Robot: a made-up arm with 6 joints.
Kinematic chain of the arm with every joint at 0, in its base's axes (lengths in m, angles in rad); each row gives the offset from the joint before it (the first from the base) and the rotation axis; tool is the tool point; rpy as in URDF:
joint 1: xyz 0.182 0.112 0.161 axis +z
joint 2: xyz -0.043 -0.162 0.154 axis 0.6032 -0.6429 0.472
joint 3: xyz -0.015 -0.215 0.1 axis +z
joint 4: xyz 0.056 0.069 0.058 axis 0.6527 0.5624 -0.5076
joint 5: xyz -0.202 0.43 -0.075 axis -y
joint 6: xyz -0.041 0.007 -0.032 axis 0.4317 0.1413 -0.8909
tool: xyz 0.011 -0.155 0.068 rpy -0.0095 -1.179 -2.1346
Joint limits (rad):
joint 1: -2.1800..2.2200
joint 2: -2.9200..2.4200
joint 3: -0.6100..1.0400
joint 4: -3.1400..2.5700
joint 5: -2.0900..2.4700
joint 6: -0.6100..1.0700
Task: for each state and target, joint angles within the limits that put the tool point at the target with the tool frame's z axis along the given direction. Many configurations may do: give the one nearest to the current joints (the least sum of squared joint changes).
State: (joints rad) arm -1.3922 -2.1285 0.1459 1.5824 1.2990 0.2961
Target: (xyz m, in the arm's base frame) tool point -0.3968 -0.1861 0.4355 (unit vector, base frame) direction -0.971 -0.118 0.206
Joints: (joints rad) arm -1.9029 -1.9265 -0.1879 2.1187 1.2787 -0.4476
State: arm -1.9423 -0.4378 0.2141 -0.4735 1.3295 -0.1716
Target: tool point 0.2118 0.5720 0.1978 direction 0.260 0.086 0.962
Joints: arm -2.1800 0.0791 0.5653 -0.1974 0.9764 0.7598
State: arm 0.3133 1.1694 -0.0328 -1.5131 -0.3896 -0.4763
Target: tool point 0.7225 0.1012 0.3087 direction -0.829 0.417 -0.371
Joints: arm 0.6892 1.2798 0.1530 -2.3649 -0.0560 0.4170
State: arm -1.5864 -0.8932 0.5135 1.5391 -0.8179 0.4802
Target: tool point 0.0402 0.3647 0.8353 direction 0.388 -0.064 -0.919
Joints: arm -1.3868 -0.2404 1.0358 0.9320 -0.9365 0.8763
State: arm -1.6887 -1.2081 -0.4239 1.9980 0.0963 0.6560
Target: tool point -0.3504 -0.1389 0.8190 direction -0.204 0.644 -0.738
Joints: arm -1.8081 -0.8840 -0.6088 2.3427 -0.2375 0.8839
